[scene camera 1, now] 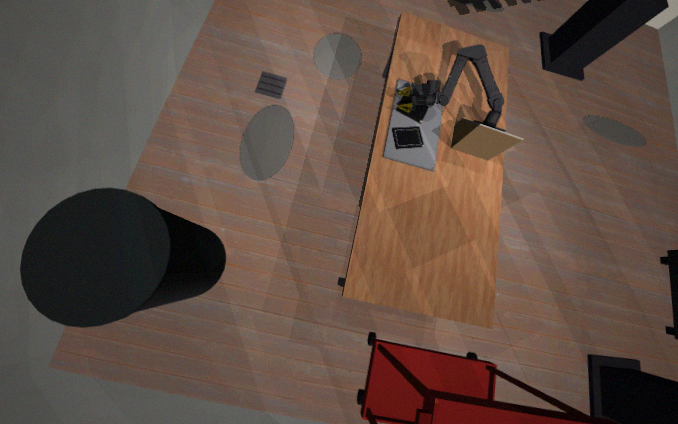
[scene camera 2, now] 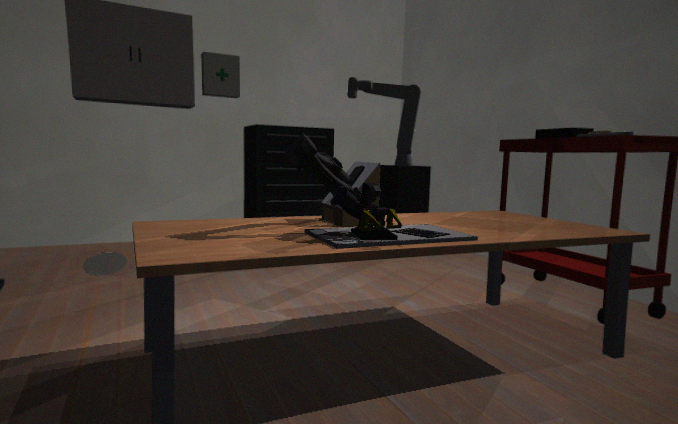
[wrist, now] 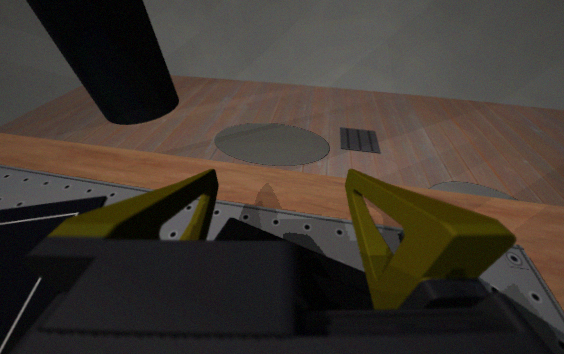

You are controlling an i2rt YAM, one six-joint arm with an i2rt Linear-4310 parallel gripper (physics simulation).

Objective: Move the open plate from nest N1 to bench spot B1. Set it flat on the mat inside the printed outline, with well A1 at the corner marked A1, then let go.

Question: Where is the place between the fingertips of the gripper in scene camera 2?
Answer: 390,226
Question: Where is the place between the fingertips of the gripper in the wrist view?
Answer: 281,177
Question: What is the gripper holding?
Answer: A black well plate.
